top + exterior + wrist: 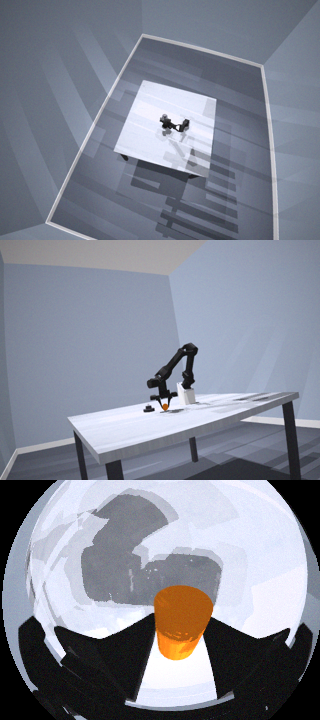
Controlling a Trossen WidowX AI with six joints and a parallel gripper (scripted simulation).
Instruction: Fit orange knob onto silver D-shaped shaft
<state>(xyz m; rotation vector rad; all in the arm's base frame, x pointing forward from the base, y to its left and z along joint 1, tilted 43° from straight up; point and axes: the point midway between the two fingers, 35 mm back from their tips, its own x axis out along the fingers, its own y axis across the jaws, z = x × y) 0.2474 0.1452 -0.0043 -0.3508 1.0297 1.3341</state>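
Right now my gripper tip is 7 cm short of the pedestal, 14 cm to the left of it and 1 cm below it. From my gripper tip the other things lie so: orange knob 1 cm to the left, 1 cm above.
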